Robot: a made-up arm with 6 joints.
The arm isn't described. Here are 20 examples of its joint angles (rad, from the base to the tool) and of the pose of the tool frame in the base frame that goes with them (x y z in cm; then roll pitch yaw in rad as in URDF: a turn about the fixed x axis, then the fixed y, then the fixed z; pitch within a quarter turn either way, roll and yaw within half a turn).
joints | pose
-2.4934 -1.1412 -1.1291 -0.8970 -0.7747 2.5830 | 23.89 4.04 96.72 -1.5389 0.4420 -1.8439
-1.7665 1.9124 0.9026 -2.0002 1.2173 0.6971 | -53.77 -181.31 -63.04 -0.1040 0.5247 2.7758
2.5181 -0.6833 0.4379 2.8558 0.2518 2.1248 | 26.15 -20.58 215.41 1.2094 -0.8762 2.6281
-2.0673 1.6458 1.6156 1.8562 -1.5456 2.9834 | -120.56 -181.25 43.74 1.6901 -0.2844 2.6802
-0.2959 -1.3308 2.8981 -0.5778 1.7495 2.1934 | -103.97 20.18 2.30 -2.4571 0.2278 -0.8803
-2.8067 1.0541 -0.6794 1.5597 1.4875 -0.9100 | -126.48 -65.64 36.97 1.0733 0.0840 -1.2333
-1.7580 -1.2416 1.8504 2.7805 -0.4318 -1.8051 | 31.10 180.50 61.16 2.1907 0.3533 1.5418
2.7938 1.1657 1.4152 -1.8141 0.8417 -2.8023 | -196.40 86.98 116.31 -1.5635 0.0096 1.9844
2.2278 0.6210 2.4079 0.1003 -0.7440 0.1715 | -49.83 66.88 218.17 -0.1290 -1.0415 2.0931
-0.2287 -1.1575 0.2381 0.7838 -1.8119 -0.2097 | -88.83 6.25 144.61 0.0777 0.3629 -1.0519
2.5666 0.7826 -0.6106 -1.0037 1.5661 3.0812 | -117.27 96.60 73.72 -2.9310 -0.0904 1.5564
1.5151 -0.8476 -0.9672 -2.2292 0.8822 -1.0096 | 12.39 -2.74 118.57 2.9385 0.5762 0.6992
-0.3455 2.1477 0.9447 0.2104 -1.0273 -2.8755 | 145.52 -56.27 -104.27 -0.1449 0.9003 3.0879
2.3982 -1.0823 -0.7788 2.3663 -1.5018 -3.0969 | 40.98 -18.23 143.78 1.8858 -0.7762 0.6197
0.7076 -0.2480 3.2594 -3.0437 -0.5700 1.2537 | -57.11 -47.42 113.07 -1.4073 0.9318 -2.5225
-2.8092 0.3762 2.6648 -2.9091 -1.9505 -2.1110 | -9.66 -7.97 178.25 1.7943 1.0626 -0.1230
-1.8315 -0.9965 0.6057 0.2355 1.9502 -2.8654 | 35.73 116.70 160.52 -0.2842 0.4099 1.0715
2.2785 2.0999 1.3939 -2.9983 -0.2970 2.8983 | -137.81 159.76 -68.14 0.1244 0.4115 2.3241
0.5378 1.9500 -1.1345 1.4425 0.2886 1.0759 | 53.24 38.49 -31.73 0.6018 0.0912 -2.8912
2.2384 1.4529 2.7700 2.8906 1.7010 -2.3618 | -111.99 133.90 106.87 -0.7127 0.3755 2.5063
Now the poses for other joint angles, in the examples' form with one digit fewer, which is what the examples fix.
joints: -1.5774 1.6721 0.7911 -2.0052 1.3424 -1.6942
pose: -19.4 -200.0 -24.8 2.390 0.451 2.943
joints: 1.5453 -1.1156 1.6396 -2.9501 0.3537 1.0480
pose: -3.1 -173.0 118.4 -1.287 -0.732 -1.508
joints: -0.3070 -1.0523 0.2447 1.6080 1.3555 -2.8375
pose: -76.5 45.3 168.3 -0.025 -0.197 1.169
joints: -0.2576 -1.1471 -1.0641 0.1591 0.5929 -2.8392
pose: -20.5 7.3 121.8 2.637 -0.667 -0.145
